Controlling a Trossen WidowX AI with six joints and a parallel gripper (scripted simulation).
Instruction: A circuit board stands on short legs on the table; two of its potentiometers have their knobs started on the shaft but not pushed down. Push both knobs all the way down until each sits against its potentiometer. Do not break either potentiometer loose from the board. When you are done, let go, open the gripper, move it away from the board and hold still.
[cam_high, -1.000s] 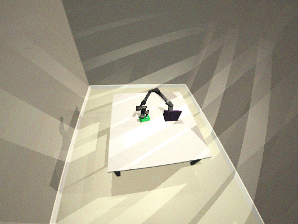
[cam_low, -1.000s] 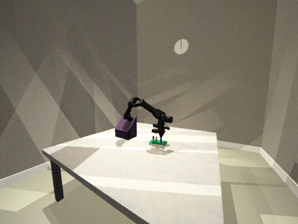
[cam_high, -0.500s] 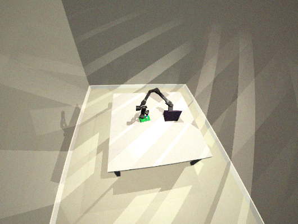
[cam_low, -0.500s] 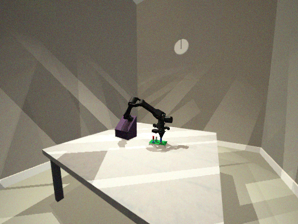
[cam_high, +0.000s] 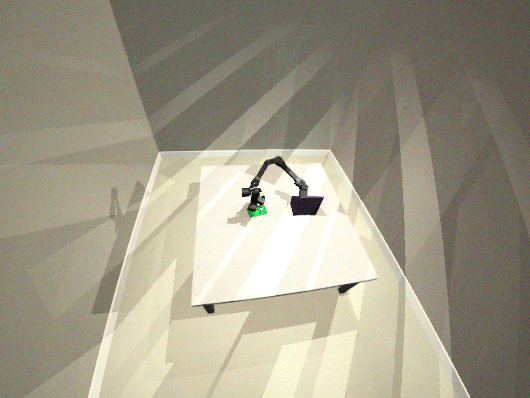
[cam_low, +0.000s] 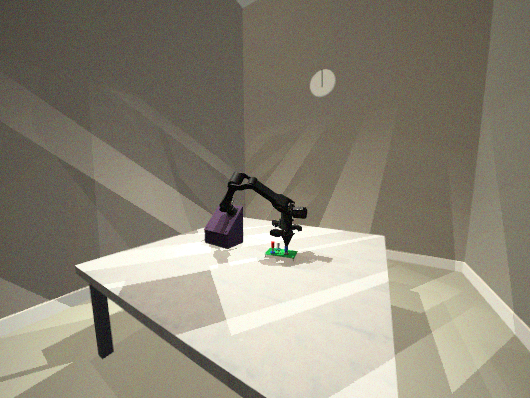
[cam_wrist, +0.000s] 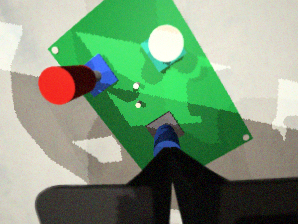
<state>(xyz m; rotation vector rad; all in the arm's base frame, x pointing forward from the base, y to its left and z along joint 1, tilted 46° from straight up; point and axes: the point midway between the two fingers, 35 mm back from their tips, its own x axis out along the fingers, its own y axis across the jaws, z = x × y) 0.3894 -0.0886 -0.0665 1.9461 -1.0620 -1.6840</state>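
The blue knob is 20 mm below my gripper tip. Round my gripper tip: beige knob: 60 mm behind, 20 mm to the left, 10 mm below.
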